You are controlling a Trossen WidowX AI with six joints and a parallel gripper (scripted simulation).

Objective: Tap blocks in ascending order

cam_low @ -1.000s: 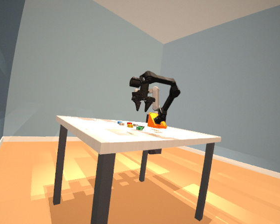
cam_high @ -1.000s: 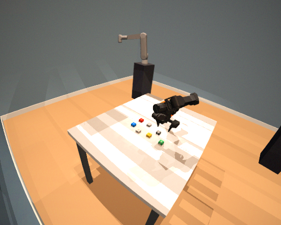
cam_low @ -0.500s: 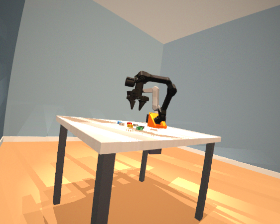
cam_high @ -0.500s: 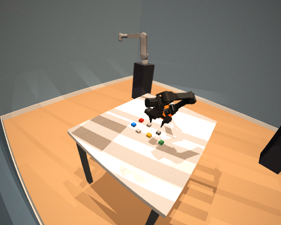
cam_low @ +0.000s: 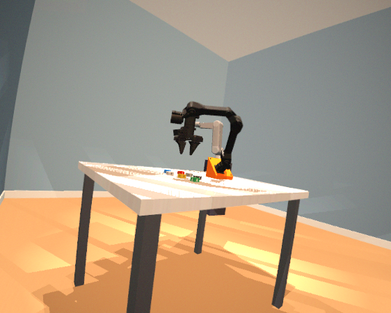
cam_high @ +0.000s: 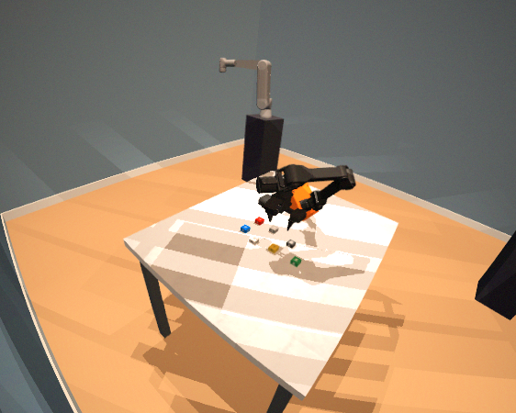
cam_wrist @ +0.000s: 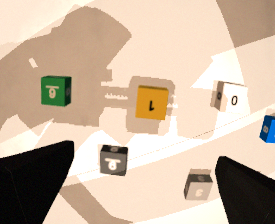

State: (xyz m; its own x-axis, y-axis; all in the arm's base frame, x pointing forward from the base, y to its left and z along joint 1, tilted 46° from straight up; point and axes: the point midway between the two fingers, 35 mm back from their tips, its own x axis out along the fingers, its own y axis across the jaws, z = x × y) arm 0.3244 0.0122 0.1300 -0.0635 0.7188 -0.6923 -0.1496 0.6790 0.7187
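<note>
The white block lies 4 cm ahead of my gripper tip, 9 cm to the right of it and 11 cm below it. Round my gripper tip: dark grey block (8 cm behind, 2 cm to the left, 11 cm below); then yellow block (11 cm below); then green block (1 cm behind, 11 cm to the left, 11 cm below).
</note>
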